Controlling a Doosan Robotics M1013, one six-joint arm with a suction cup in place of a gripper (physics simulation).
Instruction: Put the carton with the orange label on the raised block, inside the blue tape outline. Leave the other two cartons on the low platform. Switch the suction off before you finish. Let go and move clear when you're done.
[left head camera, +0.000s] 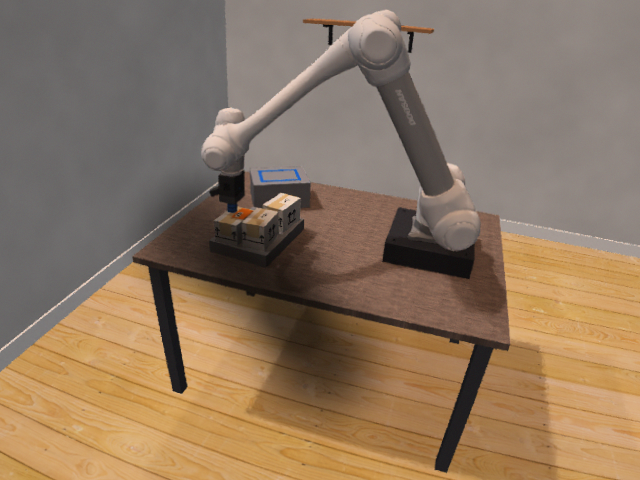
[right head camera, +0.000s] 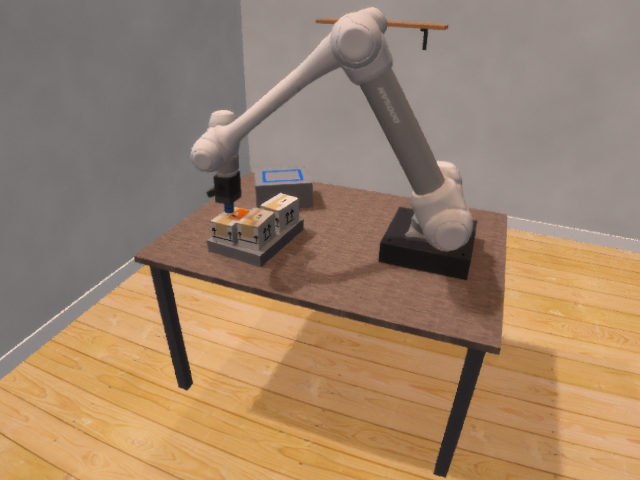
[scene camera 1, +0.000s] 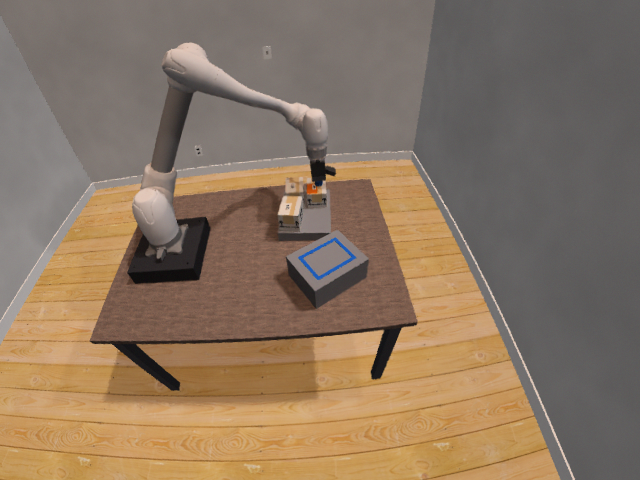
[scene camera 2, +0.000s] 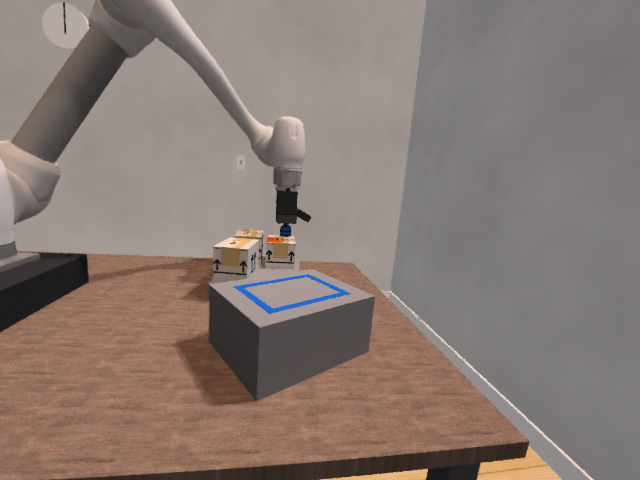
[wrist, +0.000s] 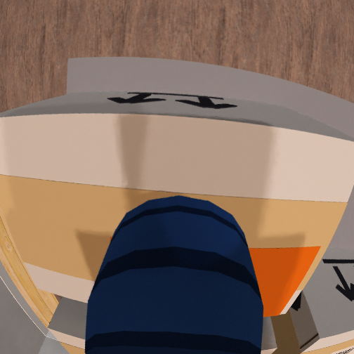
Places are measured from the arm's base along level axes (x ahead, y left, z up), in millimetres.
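Pixels of known places: hand, its tool point: (left head camera: 232, 210) (right head camera: 229, 211) (scene camera 1: 318, 184) (scene camera 2: 285, 235); arm's base, origin of its link: (scene camera 1: 167, 241).
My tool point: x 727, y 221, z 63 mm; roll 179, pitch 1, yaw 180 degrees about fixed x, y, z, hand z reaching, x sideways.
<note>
For each thing: its top centre in the pictures, then the offset to it from my tool point. "spot": a spot on its surface instead. Level surfaces: height alone.
- orange-labelled carton, centre of its top: (scene camera 2: 281, 238) (left head camera: 234, 215) (right head camera: 231, 215) (scene camera 1: 316, 185) dx -12, dy +9, dz -13 mm
- low platform, centre of its top: (scene camera 2: 261, 268) (left head camera: 258, 229) (right head camera: 256, 229) (scene camera 1: 305, 209) dx -75, dy -67, dz -97 mm
- second carton, centre of its top: (scene camera 2: 249, 232) (left head camera: 260, 216) (right head camera: 255, 217) (scene camera 1: 294, 184) dx -118, dy +13, dz +2 mm
- raised block, centre of its top: (scene camera 2: 292, 290) (scene camera 1: 327, 257) (left head camera: 279, 175) (right head camera: 282, 175) dx -17, dy -444, dz -24 mm
- blue tape outline, a spot on its surface: (scene camera 2: 270, 310) (scene camera 1: 318, 278) spot: dx -61, dy -537, dz -24 mm
- brown table, height of its surface: dz -145 mm
The orange-labelled carton (left head camera: 224, 225) (right head camera: 223, 229) (scene camera 1: 316, 198) (scene camera 2: 280, 254) (wrist: 55, 205) stands upright on the low platform (left head camera: 237, 252) (right head camera: 235, 252) (scene camera 1: 317, 222) (wrist: 200, 75). My suction cup (left head camera: 232, 208) (right head camera: 229, 208) (scene camera 1: 318, 183) (scene camera 2: 285, 231) (wrist: 175, 300) is right at its top, beside the label; I cannot tell whether it touches or whether suction is on. A second carton (left head camera: 255, 227) (right head camera: 253, 230) (scene camera 1: 294, 186) stands close beside it. The third (left head camera: 281, 207) (right head camera: 280, 209) (scene camera 1: 290, 211) (scene camera 2: 232, 260) also stands on the platform. The raised block (left head camera: 281, 195) (scene camera 1: 336, 286) (scene camera 2: 310, 341) bears the blue tape outline (scene camera 1: 318, 276) (scene camera 2: 270, 310).
All of this stands on the brown table (left head camera: 341, 248) (scene camera 1: 237, 289) (scene camera 2: 129, 372). The arm's black base (left head camera: 429, 258) (right head camera: 426, 260) (scene camera 1: 168, 272) stands at the other end. The raised block is close to the low platform. Walls rise beyond the table.
</note>
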